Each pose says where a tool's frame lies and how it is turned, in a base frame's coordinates. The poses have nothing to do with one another.
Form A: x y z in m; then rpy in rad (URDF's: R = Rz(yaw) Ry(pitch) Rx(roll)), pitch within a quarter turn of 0, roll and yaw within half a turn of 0.
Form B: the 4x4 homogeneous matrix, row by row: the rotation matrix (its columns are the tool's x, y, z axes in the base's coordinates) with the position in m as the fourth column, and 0 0 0 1 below. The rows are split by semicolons. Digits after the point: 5 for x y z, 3 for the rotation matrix.
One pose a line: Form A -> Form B
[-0.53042 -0.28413 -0.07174 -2.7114 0.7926 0.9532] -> 0.407 0.569 -0.715 -0.53042; 0.572 -0.768 -0.286 -0.28413; -0.712 -0.293 -0.638 -0.07174; 0 0 0 1
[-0.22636 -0.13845 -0.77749 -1.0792 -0.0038 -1.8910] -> -0.315 0.447 0.837 -0.22636; -0.949 -0.152 -0.276 -0.13845; 0.004 -0.882 0.472 -0.77749; 0 0 0 1
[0.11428 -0.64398 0.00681 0.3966 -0.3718 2.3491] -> -0.654 -0.558 0.510 0.11428; 0.663 -0.748 0.033 -0.64398; 0.363 0.360 0.859 0.00681; 0 0 0 1
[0.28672 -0.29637 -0.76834 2.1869 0.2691 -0.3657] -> 0.900 -0.004 -0.435 0.28672; -0.345 -0.617 -0.707 -0.29637; -0.266 0.787 -0.557 -0.76834; 0 0 0 1
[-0.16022 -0.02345 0.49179 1.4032 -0.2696 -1.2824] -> 0.274 0.085 -0.958 -0.16022; -0.924 0.299 -0.238 -0.02345; 0.266 0.950 0.161 0.49179; 0 0 0 1
